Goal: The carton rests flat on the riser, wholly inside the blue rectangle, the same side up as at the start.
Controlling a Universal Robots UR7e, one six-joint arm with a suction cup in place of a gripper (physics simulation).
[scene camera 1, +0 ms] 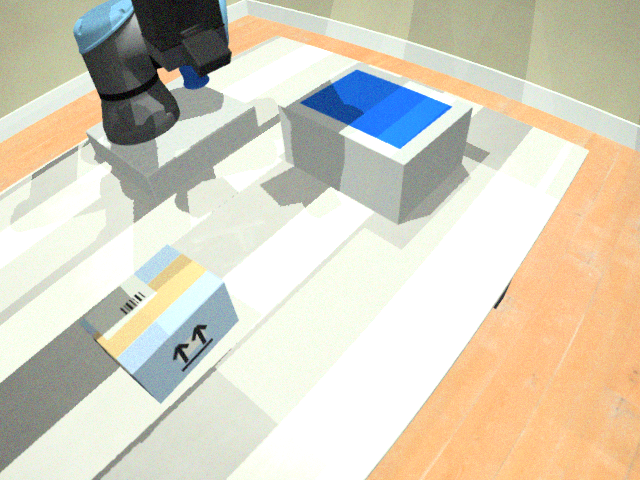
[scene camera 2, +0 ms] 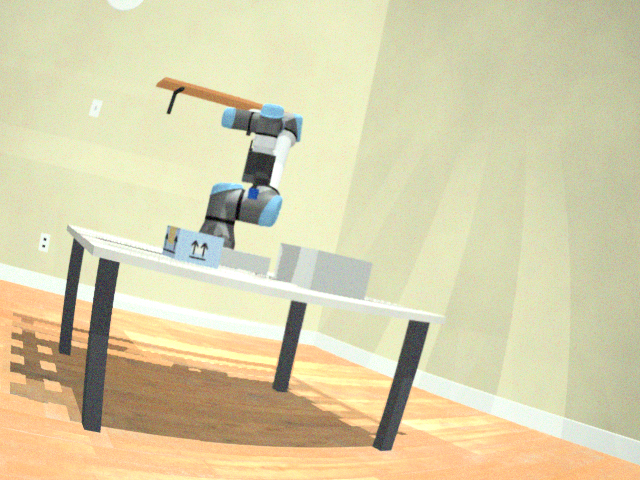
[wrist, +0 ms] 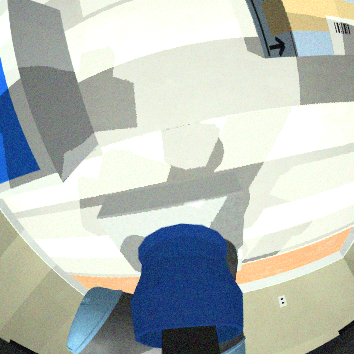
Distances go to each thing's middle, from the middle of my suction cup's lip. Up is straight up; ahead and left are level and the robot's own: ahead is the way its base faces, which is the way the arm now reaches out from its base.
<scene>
My suction cup is 200 mm above the carton (scene camera 1: 158, 325), 180 mm to the left of it and 170 mm short of it. Also, from my suction cup: grey riser (scene camera 2: 312, 269) (260 mm to the left, 190 mm below, 70 mm ahead).
</scene>
